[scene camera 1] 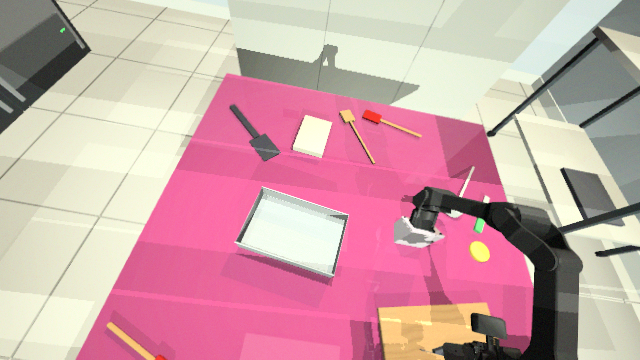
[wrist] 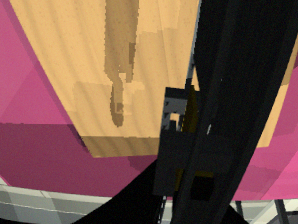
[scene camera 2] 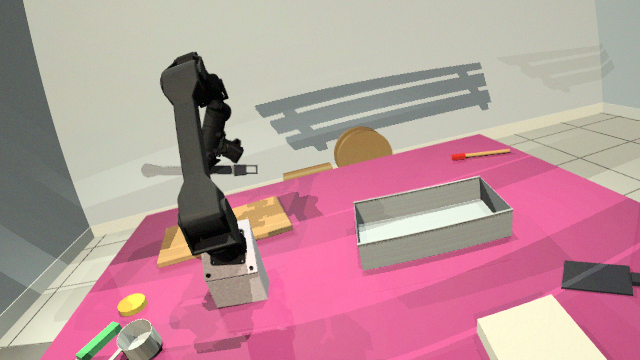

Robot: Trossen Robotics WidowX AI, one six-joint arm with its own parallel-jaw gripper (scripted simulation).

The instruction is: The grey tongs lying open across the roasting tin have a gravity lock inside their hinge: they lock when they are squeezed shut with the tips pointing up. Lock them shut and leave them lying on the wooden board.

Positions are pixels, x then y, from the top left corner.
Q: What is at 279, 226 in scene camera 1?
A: A grey roasting tin.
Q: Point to a wooden board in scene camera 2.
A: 267, 218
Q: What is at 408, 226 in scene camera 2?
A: A grey roasting tin.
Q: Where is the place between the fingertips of the gripper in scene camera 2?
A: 203, 185
